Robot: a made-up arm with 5 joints.
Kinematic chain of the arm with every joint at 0, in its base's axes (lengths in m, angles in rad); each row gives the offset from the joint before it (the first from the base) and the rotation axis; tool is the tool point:
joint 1: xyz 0 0 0.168 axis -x
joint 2: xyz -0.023 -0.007 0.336 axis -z
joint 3: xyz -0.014 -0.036 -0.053 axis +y
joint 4: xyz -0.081 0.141 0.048 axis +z
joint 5: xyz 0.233 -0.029 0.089 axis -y
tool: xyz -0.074 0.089 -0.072
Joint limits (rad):
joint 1: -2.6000..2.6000
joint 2: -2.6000..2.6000
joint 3: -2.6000..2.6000
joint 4: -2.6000..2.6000
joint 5: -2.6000..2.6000
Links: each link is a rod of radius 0.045 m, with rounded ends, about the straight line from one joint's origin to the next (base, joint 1, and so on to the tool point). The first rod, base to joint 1, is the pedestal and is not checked.
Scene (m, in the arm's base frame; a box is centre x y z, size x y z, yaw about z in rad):
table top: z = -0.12
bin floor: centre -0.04 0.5 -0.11 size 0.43 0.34 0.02 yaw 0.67
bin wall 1: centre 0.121 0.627 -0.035 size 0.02 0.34 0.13 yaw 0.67
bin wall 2: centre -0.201 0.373 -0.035 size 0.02 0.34 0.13 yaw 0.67
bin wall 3: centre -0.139 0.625 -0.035 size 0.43 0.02 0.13 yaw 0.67
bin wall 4: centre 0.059 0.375 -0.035 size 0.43 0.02 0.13 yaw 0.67
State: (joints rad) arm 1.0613 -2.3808 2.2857 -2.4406 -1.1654
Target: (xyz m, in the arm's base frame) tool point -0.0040 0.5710 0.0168
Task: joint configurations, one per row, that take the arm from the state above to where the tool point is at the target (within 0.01 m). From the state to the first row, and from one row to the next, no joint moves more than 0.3 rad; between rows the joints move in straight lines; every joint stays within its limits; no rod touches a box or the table.
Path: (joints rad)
1: 1.1795 -2.2353 2.0542 -2.4804 -1.4241
2: 1.2977 -2.0898 1.8227 -2.5203 -1.6828
3: 1.4158 -1.9442 1.5911 -2.5602 -1.9415
4: 1.5340 -1.7987 1.3596 -2.6000 -2.2002

